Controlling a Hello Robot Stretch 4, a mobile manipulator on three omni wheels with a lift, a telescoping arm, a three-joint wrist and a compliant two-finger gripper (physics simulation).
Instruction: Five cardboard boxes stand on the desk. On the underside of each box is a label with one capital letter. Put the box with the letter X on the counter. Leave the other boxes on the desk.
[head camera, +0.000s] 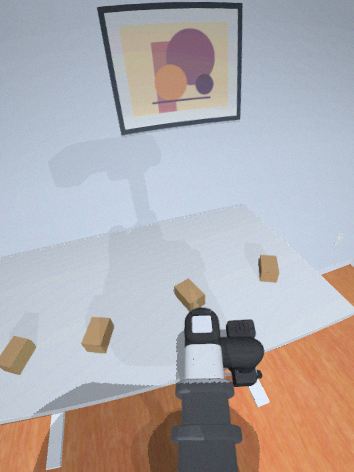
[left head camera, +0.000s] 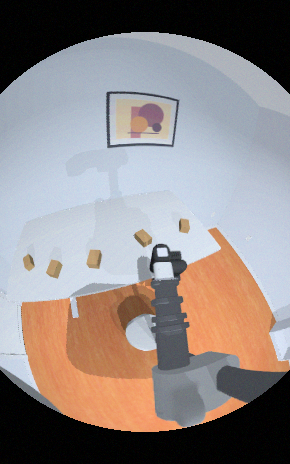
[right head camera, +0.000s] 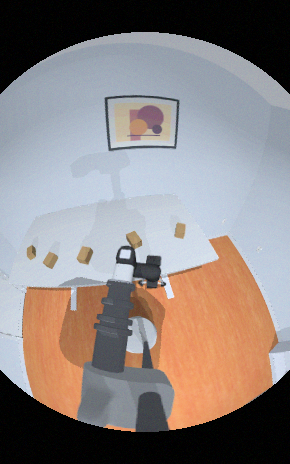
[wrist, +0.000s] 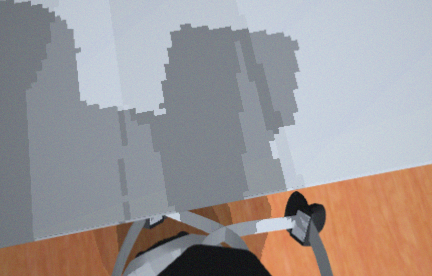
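Pixels of known places: robot's base, origin of the base link: (left head camera: 145, 331) (right head camera: 136, 333).
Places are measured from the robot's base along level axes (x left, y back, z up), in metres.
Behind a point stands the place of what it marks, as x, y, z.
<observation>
Five brown cardboard boxes stand apart on the pale desk (head camera: 60, 280) {0.561, -0.672, 0.923} (left head camera: 55, 220) {0.743, -0.772, 0.922} (right head camera: 60, 225) {0.671, -0.672, 0.923} (wrist: 360, 90) {-0.155, -0.424, 0.923}. From left to right they are a far-left box (left head camera: 28, 262) {0.758, -0.344, 0.973} (right head camera: 31, 252) {0.749, -0.347, 0.969}, a second box (head camera: 17, 355) {0.519, -0.331, 0.972} (left head camera: 54, 269) {0.521, -0.327, 0.970} (right head camera: 50, 260) {0.519, -0.331, 0.967}, a middle box (head camera: 98, 334) {0.290, -0.410, 0.973} (left head camera: 94, 259) {0.289, -0.404, 0.973} (right head camera: 85, 255) {0.279, -0.407, 0.972}, a fourth box (head camera: 189, 294) {0.030, -0.551, 0.973} (left head camera: 143, 238) {0.029, -0.541, 0.973} (right head camera: 134, 239) {0.021, -0.549, 0.973} and a far-right box (head camera: 269, 268) {-0.251, -0.647, 0.973} (left head camera: 184, 225) {-0.248, -0.645, 0.973} (right head camera: 180, 230) {-0.255, -0.644, 0.973}. No letter shows. My gripper (wrist: 227, 201) {-0.096, -0.356, 0.802} is open and empty at the desk's front edge, which partly hides its left fingertip. The counter cannot be made out.
The arm (head camera: 205, 420) {0.000, -0.163, 1.211} (left head camera: 171, 325) {0.004, -0.085, 1.229} (right head camera: 112, 320) {-0.004, -0.102, 1.227} reaches to the desk's front edge, close to the fourth box. Desk legs (head camera: 56, 440) (right head camera: 74, 299) stand below on the wooden floor (left head camera: 225, 320) {-1.061, 0.097, -0.027}. A framed picture (head camera: 111, 70) {0.274, -1.055, 1.618} hangs on the wall behind. Pale furniture edges show at both sides.
</observation>
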